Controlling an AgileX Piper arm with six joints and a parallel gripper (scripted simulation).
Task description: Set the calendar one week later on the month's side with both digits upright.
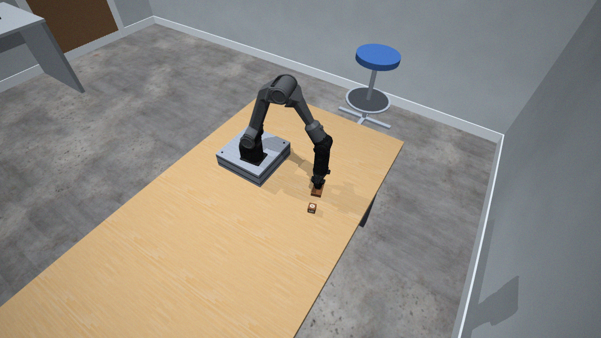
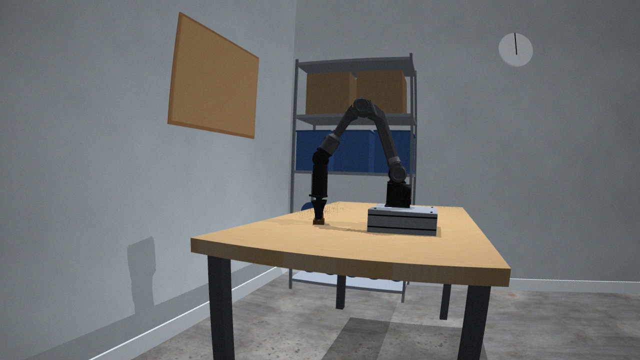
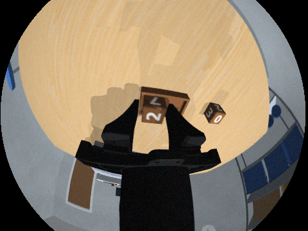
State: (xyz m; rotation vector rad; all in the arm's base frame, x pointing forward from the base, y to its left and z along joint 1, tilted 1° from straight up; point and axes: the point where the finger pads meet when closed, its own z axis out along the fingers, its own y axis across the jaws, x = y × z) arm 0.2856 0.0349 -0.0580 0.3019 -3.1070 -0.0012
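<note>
Now: the brown tray 2 cm to the right of my hand and 2 cm below it. Round my hand: brown digit cube: 12 cm to the right, 2 cm ahead, 1 cm below.
</note>
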